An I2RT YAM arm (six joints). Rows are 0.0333 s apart.
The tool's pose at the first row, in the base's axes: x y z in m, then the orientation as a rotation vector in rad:
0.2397, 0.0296, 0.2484, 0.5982, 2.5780, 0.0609
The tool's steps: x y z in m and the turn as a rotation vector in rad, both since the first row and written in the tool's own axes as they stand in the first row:
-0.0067, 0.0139, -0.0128, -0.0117, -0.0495, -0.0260
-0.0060, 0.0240, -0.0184, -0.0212, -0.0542, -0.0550
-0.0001, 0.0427, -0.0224, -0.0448, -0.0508, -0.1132
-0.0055, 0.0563, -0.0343, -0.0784, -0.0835, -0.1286
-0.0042, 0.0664, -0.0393, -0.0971, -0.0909, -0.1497
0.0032, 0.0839, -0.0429, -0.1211, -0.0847, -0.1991
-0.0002, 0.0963, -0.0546, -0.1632, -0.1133, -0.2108
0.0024, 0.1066, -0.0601, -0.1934, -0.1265, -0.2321
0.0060, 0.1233, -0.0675, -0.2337, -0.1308, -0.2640
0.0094, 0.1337, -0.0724, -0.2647, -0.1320, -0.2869
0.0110, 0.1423, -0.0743, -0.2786, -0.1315, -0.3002
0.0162, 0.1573, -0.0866, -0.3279, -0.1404, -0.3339
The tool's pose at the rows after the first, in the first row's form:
0.2445, 0.0401, 0.2648, 0.5549, 2.5353, 0.0518
0.2454, 0.0499, 0.2709, 0.5139, 2.5365, 0.0528
0.2464, 0.0696, 0.2745, 0.4311, 2.5489, 0.0645
0.2505, 0.0803, 0.2895, 0.3969, 2.5137, 0.0915
0.2512, 0.0903, 0.2948, 0.3629, 2.5068, 0.1056
0.2507, 0.1095, 0.2972, 0.2918, 2.5163, 0.1212
0.2529, 0.1200, 0.3109, 0.2608, 2.4806, 0.1601
0.2524, 0.1308, 0.3161, 0.2227, 2.4635, 0.1858
0.2528, 0.1479, 0.3235, 0.1683, 2.4528, 0.2229
0.2520, 0.1590, 0.3278, 0.1287, 2.4455, 0.2525
0.2533, 0.1676, 0.3300, 0.1071, 2.4433, 0.2651
0.2495, 0.1842, 0.3407, 0.0477, 2.4226, 0.3100

